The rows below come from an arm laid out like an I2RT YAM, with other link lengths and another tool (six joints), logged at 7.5 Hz.
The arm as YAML. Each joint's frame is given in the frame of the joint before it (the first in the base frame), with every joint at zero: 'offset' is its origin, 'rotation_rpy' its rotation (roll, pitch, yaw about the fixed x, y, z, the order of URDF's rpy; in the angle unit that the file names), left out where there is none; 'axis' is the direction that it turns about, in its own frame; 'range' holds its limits. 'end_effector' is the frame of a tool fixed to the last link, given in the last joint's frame.
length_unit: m
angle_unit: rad
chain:
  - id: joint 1
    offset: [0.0, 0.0, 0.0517]
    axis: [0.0, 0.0, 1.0]
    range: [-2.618, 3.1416]
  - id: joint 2
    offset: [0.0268, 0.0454, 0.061]
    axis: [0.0, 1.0, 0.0]
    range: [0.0, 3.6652]
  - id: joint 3
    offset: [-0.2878, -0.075, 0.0]
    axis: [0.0, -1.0, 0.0]
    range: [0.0, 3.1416]
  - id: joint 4
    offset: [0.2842, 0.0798, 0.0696]
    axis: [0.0, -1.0, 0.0]
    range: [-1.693, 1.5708]
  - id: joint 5
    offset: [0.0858, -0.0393, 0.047]
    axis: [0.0, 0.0, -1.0]
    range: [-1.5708, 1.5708]
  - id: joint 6
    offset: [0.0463, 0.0, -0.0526]
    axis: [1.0, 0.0, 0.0]
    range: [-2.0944, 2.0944]
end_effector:
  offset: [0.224, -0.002, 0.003]
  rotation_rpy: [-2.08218, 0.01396, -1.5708]
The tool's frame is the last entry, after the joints.
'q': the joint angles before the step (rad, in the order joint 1, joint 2, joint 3, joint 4, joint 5, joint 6). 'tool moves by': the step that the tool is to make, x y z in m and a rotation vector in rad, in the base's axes. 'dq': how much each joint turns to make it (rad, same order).
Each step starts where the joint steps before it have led.
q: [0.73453 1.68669 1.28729 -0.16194 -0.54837 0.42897]
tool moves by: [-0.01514 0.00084 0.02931 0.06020 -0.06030 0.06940]
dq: [-0.00839 -0.04958 -0.02823 0.04045 -0.06942 -0.04235]
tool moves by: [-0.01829 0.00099 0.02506 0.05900 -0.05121 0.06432]
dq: [-0.00153 -0.04616 -0.03510 0.05074 -0.06333 -0.02594]
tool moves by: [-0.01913 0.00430 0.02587 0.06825 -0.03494 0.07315]
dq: [-0.00037 -0.02483 -0.01756 0.06140 -0.07858 -0.00419]
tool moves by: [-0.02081 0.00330 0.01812 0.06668 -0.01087 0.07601]
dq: [-0.00001 -0.01256 -0.02937 0.08509 -0.08584 0.02212]
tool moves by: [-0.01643 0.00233 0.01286 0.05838 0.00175 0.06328]
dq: [0.00000 -0.00001 -0.02900 0.09880 -0.07286 0.04197]
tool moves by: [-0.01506 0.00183 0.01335 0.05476 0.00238 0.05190]
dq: [0.00495 0.00001 -0.02784 0.10794 -0.05418 0.05607]
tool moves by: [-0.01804 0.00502 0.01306 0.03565 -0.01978 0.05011]
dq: [0.02061 0.00002 -0.00037 0.05304 -0.03089 0.01679]
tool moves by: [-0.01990 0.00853 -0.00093 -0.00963 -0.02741 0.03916]
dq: [0.03699 0.00037 0.01908 -0.04655 0.00075 -0.04845]
